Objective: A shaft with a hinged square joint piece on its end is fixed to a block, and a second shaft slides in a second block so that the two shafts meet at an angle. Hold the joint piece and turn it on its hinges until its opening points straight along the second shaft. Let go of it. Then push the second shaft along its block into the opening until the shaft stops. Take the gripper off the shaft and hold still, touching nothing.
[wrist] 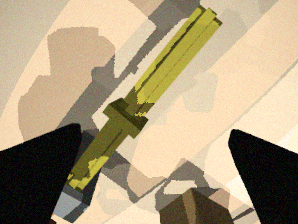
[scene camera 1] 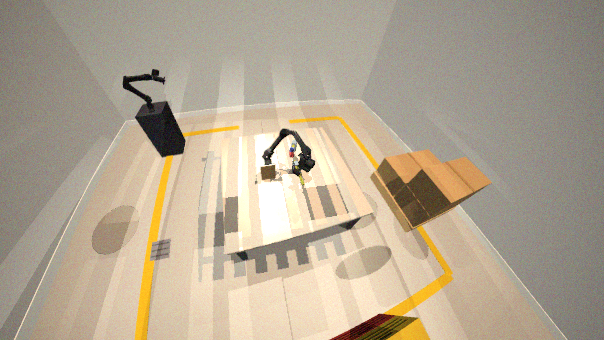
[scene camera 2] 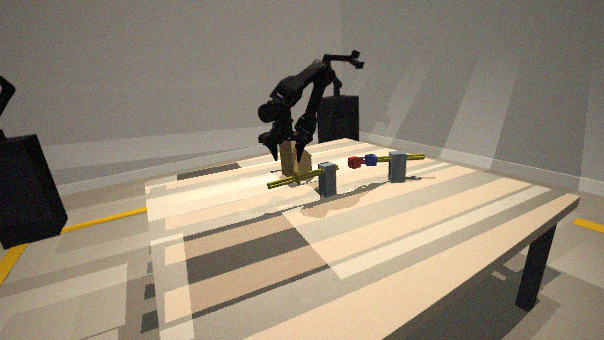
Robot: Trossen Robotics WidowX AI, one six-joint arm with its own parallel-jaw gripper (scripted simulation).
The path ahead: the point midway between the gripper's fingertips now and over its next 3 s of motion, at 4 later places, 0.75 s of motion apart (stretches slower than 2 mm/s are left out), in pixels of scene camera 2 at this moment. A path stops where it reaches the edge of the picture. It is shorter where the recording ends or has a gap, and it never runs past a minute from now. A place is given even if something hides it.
My gripper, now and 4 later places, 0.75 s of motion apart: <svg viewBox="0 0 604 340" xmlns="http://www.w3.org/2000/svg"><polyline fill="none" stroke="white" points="287,161 286,149 295,147 320,150 336,150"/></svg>
